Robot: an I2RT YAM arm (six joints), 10 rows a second.
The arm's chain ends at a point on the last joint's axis. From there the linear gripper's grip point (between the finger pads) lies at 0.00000 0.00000 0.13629 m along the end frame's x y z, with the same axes.
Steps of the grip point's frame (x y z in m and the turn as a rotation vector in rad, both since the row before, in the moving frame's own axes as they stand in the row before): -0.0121, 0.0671, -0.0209, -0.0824, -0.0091, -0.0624; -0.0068, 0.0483, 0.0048, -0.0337, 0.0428, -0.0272; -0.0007, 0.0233, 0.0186, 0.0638, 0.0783, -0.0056; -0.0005, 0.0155, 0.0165, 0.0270, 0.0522, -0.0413; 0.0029, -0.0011, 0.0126, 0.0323, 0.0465, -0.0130; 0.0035, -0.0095, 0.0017, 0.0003, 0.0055, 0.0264; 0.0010, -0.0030, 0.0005, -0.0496, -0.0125, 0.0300
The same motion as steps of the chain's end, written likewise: -0.0112, 0.0559, -0.0204, -0.0824, -0.0091, -0.0624; -0.0127, 0.0438, 0.0050, -0.0337, 0.0428, -0.0272; -0.0113, 0.0320, 0.0193, 0.0638, 0.0783, -0.0056; -0.0075, 0.0193, 0.0167, 0.0270, 0.0522, -0.0413; -0.0034, 0.0033, 0.0128, 0.0323, 0.0465, -0.0130; 0.0027, -0.0095, 0.0017, 0.0003, 0.0055, 0.0264; 0.0028, -0.0097, 0.0007, -0.0496, -0.0125, 0.0300
